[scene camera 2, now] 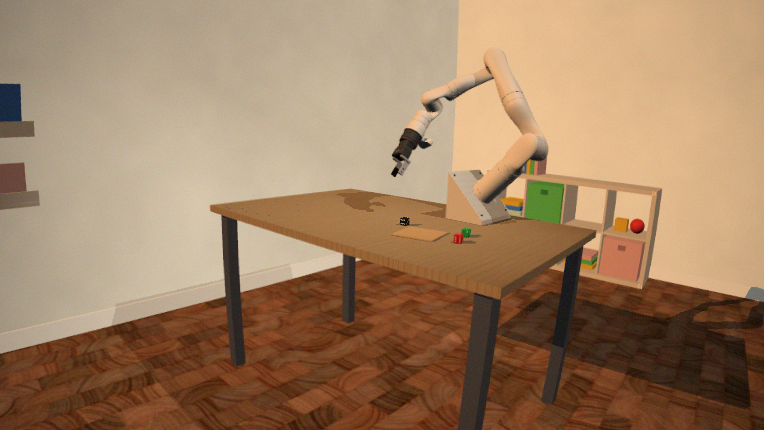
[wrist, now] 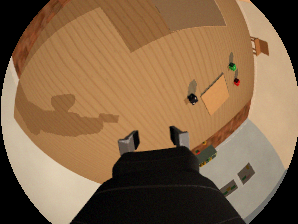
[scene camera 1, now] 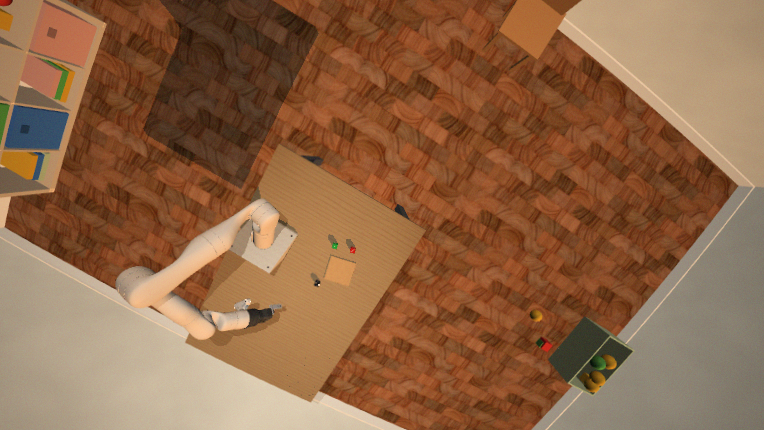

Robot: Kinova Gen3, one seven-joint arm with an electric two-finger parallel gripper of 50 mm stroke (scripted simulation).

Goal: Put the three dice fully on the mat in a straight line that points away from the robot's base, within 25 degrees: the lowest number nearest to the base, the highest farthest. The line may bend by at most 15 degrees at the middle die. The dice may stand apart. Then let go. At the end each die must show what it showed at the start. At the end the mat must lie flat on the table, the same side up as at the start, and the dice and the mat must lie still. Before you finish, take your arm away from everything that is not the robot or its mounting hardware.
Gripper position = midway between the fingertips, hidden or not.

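Note:
What I see here is my gripper (scene camera 2: 396, 174), and the wrist view gives me the same gripper (wrist: 154, 134) as well.

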